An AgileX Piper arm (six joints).
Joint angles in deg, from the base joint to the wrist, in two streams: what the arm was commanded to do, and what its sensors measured. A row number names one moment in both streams.
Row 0, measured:
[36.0, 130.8, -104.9, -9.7, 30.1, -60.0]
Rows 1 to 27, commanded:
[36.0, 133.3, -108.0, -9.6, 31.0, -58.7]
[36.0, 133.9, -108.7, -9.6, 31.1, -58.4]
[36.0, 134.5, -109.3, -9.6, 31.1, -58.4]
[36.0, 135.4, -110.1, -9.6, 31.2, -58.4]
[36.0, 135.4, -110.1, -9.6, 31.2, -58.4]
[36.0, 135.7, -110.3, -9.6, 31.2, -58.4]
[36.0, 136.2, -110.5, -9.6, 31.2, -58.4]
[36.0, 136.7, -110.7, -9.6, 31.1, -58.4]
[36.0, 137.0, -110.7, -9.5, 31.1, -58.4]
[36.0, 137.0, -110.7, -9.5, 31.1, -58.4]
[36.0, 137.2, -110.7, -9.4, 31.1, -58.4]
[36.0, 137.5, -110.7, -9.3, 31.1, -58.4]
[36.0, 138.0, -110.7, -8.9, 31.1, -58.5]
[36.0, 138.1, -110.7, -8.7, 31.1, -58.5]
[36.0, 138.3, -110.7, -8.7, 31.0, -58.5]
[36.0, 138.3, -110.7, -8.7, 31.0, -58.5]
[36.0, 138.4, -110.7, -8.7, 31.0, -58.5]
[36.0, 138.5, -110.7, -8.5, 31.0, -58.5]
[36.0, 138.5, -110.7, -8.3, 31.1, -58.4]
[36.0, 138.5, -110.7, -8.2, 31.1, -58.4]
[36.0, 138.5, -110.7, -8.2, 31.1, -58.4]
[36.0, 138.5, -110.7, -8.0, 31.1, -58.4]
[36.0, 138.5, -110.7, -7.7, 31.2, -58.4]
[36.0, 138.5, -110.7, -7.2, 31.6, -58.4]
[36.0, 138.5, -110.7, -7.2, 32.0, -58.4]
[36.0, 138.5, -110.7, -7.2, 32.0, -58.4]
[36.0, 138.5, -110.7, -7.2, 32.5, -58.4]
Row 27, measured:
[36.0, 138.3, -110.4, -8.1, 30.5, -58.7]
